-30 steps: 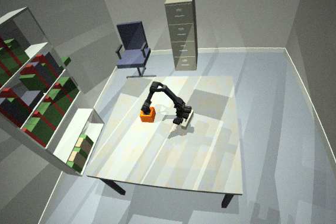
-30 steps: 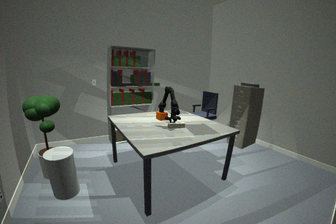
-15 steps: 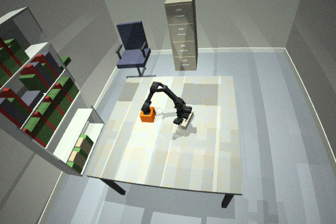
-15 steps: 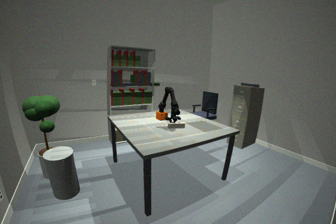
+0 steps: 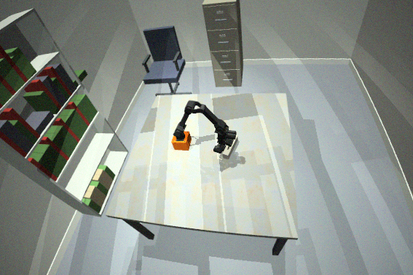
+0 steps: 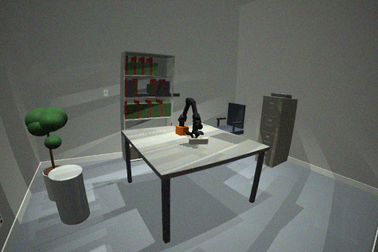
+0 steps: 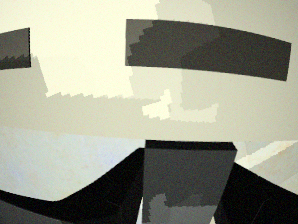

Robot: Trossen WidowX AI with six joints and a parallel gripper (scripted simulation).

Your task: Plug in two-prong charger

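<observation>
My gripper tip is 2 cm short of the two-prong charger, 1 cm to the left of it and 1 cm below it.
</observation>
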